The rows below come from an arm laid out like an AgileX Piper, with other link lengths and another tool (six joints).
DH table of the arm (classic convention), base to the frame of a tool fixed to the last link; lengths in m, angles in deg. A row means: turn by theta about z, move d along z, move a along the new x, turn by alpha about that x. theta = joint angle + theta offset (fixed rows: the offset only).
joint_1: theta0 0; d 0.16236; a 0; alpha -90
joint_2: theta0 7.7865; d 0; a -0.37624; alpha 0
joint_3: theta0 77.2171; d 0; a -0.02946; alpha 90
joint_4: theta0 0; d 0.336; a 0; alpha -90
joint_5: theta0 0; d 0; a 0; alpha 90
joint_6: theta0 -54; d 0.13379; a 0.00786; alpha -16.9
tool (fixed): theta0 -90; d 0.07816; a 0; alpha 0
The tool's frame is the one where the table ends.
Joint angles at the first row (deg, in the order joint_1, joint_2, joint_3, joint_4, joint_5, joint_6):
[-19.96, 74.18, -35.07, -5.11, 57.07, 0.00]
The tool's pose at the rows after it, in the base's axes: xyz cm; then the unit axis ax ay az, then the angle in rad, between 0 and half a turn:
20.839 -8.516 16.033 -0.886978 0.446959 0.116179 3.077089
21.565 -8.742 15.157 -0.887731 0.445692 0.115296 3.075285
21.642 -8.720 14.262 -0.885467 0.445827 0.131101 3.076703
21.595 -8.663 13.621 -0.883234 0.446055 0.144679 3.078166
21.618 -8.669 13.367 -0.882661 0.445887 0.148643 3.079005
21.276 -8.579 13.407 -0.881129 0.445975 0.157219 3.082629
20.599 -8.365 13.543 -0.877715 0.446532 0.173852 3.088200
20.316 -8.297 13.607 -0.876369 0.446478 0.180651 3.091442
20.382 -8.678 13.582 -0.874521 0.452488 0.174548 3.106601
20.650 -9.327 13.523 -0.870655 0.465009 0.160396 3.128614
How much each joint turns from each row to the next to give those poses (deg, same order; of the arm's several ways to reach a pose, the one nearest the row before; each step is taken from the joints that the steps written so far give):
[0.00, 0.37, 0.00, 0.13, -2.77, 0.00]
[0.00, 2.02, 0.00, 0.00, -2.14, 0.00]
[0.00, 2.17, 0.00, 0.13, -0.35, 0.00]
[0.00, 1.57, 0.00, 0.12, 0.00, 0.00]
[0.00, 0.61, 0.00, 0.00, -0.14, 0.00]
[0.00, 0.04, 0.00, -0.05, 0.97, 0.00]
[0.00, 0.00, 0.00, 0.00, 1.97, 0.00]
[0.00, 0.01, 0.00, -0.07, 0.81, 0.00]
[0.00, 0.00, 0.00, -1.24, -0.45, 1.42]
[0.00, 0.00, 0.00, -2.06, -1.15, 2.74]

